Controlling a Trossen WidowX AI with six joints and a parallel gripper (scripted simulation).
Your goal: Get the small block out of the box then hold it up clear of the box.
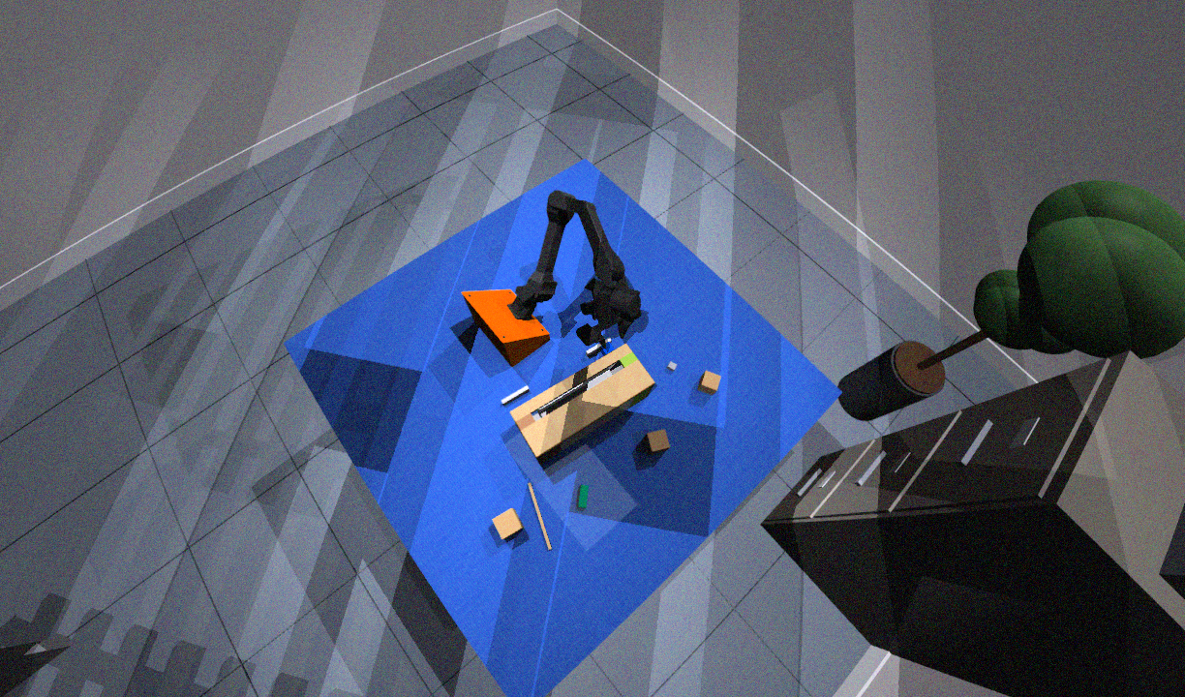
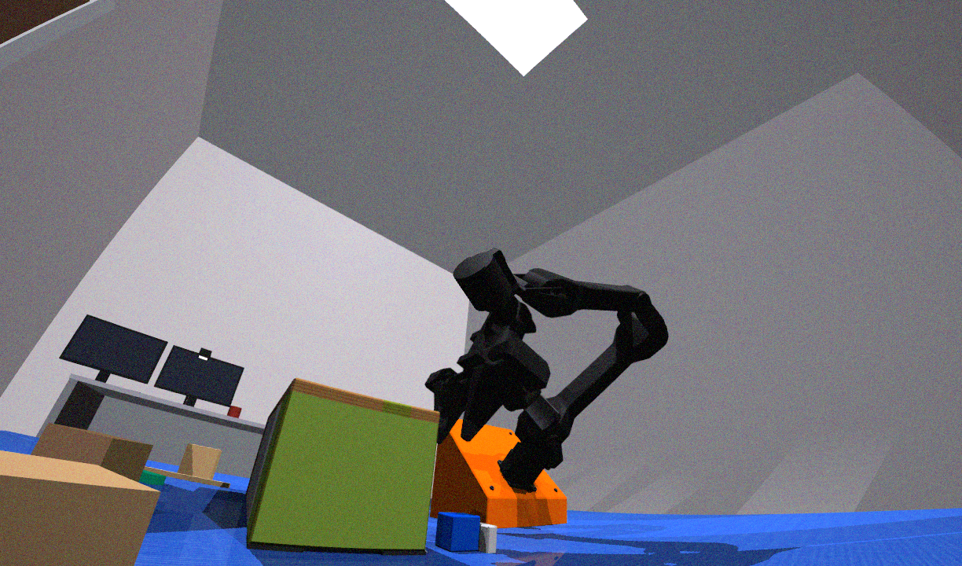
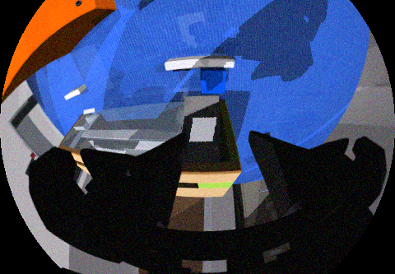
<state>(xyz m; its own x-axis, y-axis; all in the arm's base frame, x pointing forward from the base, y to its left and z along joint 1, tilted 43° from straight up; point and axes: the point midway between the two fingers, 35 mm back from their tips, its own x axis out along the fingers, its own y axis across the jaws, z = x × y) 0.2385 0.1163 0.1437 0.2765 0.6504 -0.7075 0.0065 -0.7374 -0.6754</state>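
My gripper tip is 20 mm past the blue block and 90 mm above it. The rest, counted from my gripper tip: grey cube 130 mm ahead, 150 mm to the left, 100 mm below; then tan box 60 mm ahead, 170 mm to the right, 40 mm below; then green piece 310 mm ahead, 300 mm to the right, 100 mm below.
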